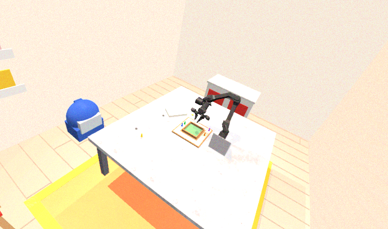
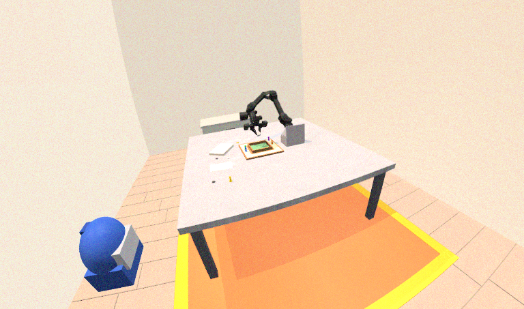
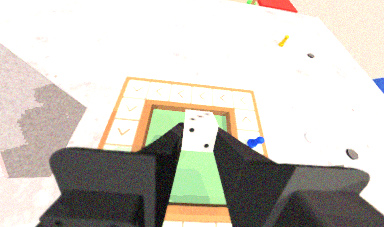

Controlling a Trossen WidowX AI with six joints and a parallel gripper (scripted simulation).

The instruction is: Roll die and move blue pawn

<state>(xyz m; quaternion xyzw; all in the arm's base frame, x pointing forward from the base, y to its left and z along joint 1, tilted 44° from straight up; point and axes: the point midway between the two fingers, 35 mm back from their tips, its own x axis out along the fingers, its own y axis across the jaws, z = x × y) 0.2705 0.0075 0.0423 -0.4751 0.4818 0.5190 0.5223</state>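
The white die lies right at my gripper tip. The rest, counted from my gripper tip: green pawn (11 cm ahead, 9 cm below, 2 cm to the right); orange pawn (11 cm behind, 9 cm below, 2 cm to the right); green tray (11 cm below).
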